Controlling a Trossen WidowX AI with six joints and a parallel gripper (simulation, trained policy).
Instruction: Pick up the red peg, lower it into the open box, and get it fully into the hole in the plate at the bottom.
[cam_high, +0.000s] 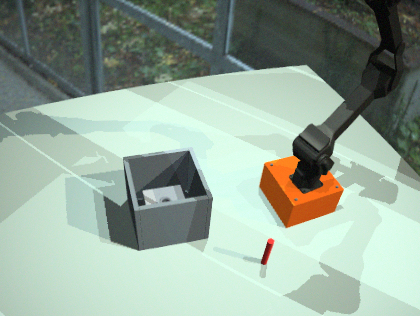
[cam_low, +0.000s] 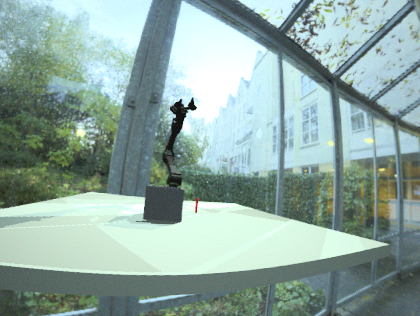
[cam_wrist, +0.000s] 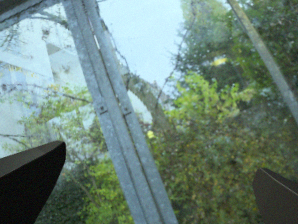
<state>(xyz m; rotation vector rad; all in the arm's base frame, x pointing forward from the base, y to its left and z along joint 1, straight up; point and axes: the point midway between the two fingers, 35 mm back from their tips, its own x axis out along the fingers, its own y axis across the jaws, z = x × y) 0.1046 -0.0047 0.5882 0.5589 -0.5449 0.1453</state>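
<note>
Now: gripper tip 4 cm short of the red peg, 11 cm to the right of it and 65 cm above it.
</note>
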